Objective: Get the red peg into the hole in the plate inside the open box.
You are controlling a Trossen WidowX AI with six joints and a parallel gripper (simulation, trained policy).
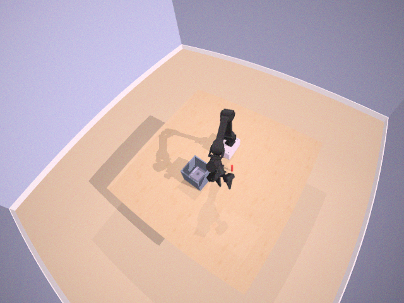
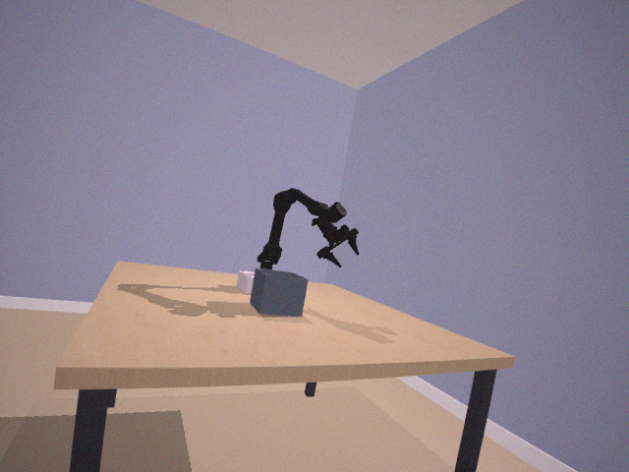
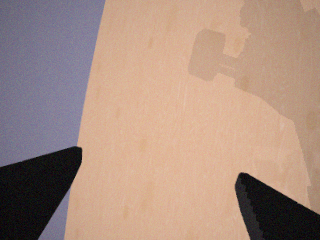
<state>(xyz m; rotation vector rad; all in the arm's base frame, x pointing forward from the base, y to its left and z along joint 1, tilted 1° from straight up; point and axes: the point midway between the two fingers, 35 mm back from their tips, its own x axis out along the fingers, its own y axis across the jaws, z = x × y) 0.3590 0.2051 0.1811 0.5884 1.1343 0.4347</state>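
Now: gripper tip 210 mm past the red peg, 180 mm above it and 100 mm to the left of it. The rest, counted from my gripper tip: pale plate: 270 mm to the right, 180 mm below, 30 mm behind.
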